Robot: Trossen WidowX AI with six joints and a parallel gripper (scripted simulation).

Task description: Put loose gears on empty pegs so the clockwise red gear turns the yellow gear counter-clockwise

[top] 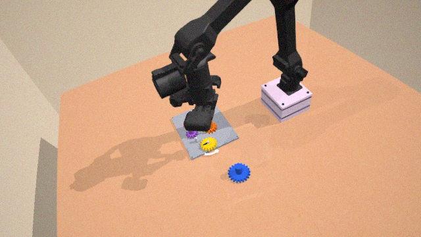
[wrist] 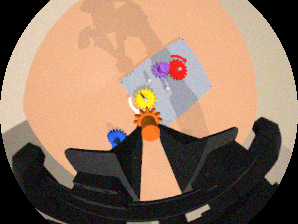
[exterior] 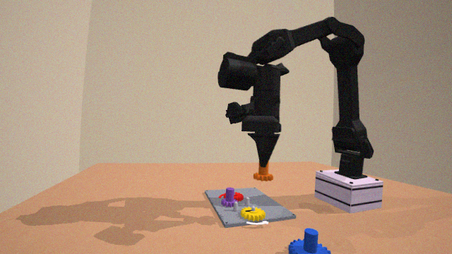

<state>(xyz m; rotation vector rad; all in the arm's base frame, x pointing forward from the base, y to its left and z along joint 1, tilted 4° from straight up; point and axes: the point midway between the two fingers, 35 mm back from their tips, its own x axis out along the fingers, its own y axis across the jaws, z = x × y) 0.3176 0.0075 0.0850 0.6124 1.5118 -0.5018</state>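
The purple gear lies 100 mm below my gripper tip, 90 mm to the right of it and 40 mm ahead of it. The rest, counted from my gripper tip: yellow gear 100 mm below, 20 mm to the right, 10 mm ahead; then orange gear 10 mm below; then white arrow 110 mm below, 20 mm to the left, 20 mm ahead.
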